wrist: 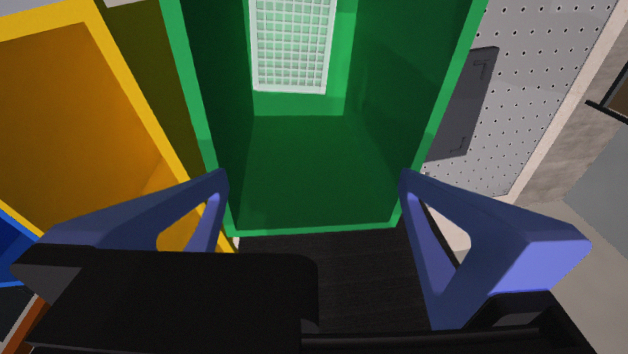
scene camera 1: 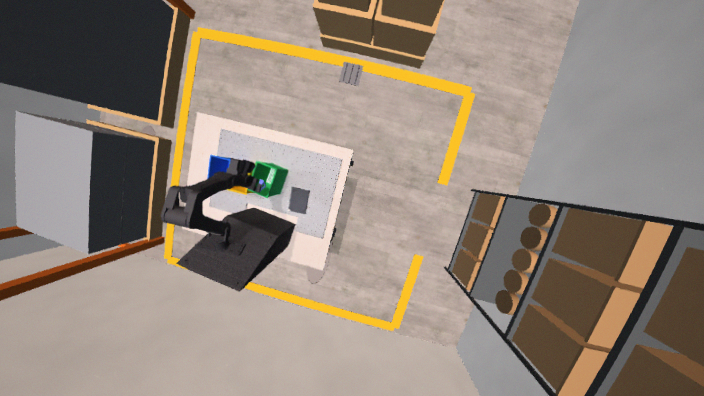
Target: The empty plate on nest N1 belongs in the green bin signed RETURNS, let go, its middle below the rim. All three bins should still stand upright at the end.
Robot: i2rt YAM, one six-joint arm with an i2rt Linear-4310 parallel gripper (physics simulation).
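Places are measured from the arm's base along level axes (x right, y up, z back), in centimetres.
Pixels of known places: gripper, fingertip midpoint: [wrist: 313,177] [scene camera 1: 258,183]; arm's base at its link origin: [scene camera 1: 222,245].
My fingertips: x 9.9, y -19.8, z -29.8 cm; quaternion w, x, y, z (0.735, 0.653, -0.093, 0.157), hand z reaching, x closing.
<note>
Ahead of a thing's pixels: the offset from my fingertips to its top centre. Level surfaces: height alone.
The pale, gridded plate @[dx +1.2, dy -17.4, dz -3.8 cm] [scene camera 1: 271,174] [wrist: 294,47] is inside the green bin @[dx +1.4, dy -1.1, dz -2.0 cm] [scene camera 1: 280,180] [wrist: 400,75], toward the far end in the wrist view, apart from the fingers. Its upper part is cut off by the edge of that view. My gripper [scene camera 1: 256,184] [wrist: 313,177] is open, with nothing between its fingers. The blue fingertips are at the near end of the green bin, one by each side of its rim. The green bin looks upright. Its sign cannot be read here. A dark grey nest @[dx +16.5, dy -17.6, dz +12.6 cm] [scene camera 1: 299,200] [wrist: 462,110] with corner brackets is empty, to the bin's right.
A yellow bin @[dx -13.0, dy -1.1, dz -3.6 cm] [scene camera 1: 240,190] [wrist: 65,110] stands close on the green bin's left, under my left finger in the wrist view. A blue bin @[dx -25.7, dy -1.1, dz -6.7 cm] [scene camera 1: 217,165] [wrist: 7,272] stands beyond it, partly hidden by the arm. The perforated board @[dy -19.1 cm] [scene camera 1: 320,167] [wrist: 535,75] lies under the nest.
</note>
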